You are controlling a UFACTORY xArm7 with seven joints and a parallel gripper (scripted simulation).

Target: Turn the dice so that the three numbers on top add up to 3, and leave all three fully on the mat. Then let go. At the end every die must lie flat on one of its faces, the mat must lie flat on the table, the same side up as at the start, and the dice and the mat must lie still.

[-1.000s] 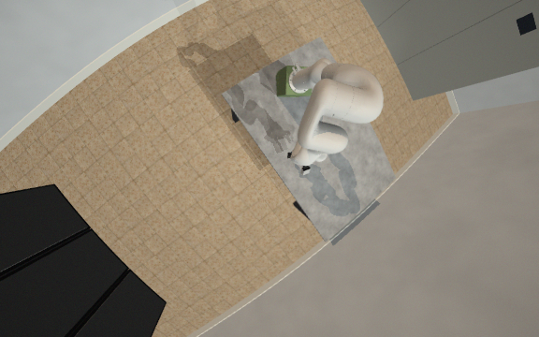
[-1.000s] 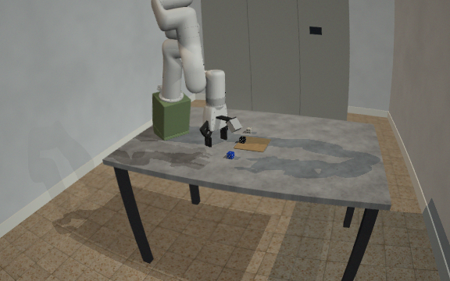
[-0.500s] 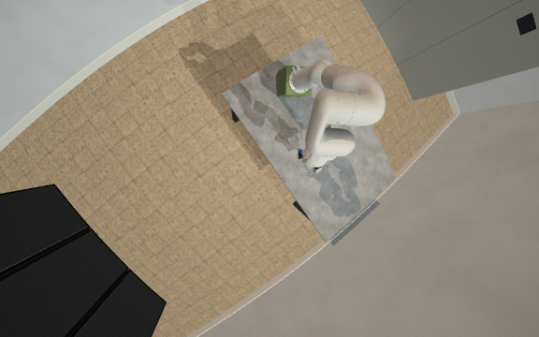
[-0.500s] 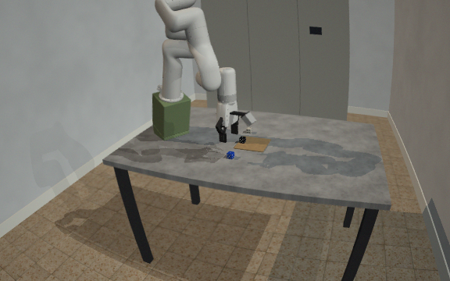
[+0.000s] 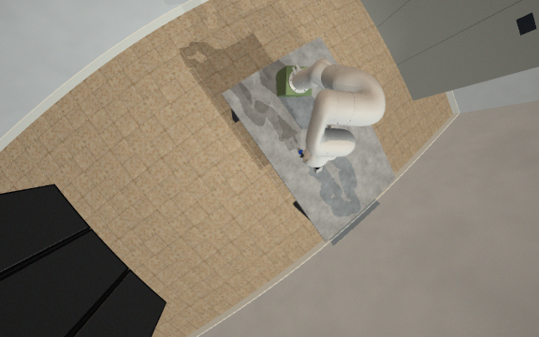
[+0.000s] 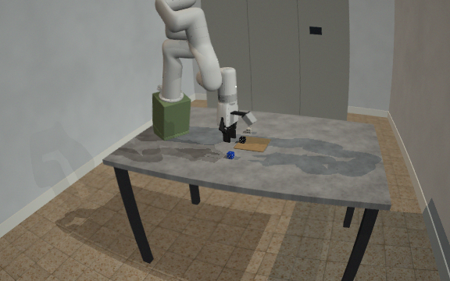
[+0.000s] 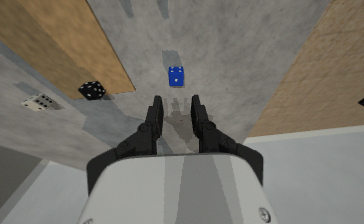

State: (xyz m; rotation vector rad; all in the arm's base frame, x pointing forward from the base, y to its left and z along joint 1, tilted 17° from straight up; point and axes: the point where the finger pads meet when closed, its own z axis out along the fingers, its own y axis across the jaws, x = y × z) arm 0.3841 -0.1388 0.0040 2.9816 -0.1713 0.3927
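My gripper is now 90 mm above the blue die. Round my hand: tan mat (50 mm ahead, 160 mm to the left, 100 mm below); white die (20 mm behind, 280 mm to the left, 90 mm below); black die (160 mm to the left, 90 mm below).
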